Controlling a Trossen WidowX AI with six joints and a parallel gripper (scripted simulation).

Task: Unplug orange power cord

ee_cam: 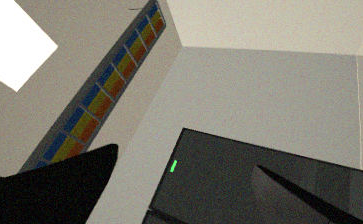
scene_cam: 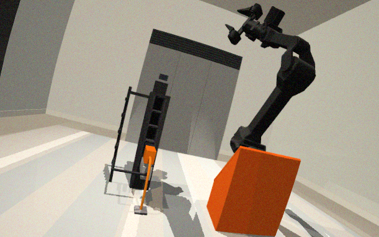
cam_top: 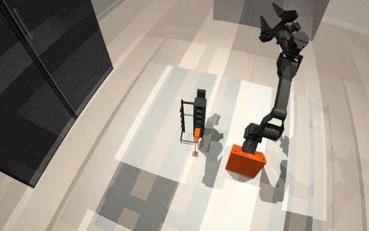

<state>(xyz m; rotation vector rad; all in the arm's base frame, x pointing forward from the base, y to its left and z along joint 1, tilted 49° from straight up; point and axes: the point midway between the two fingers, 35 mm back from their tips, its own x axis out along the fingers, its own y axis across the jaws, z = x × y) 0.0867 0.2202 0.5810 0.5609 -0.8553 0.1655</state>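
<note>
My gripper tip is 58 cm above the orange plug, 26 cm to the right of it and 20 cm short of it. Round my gripper tip: thin black frame: 57 cm below, 30 cm ahead, 21 cm to the left.
</note>
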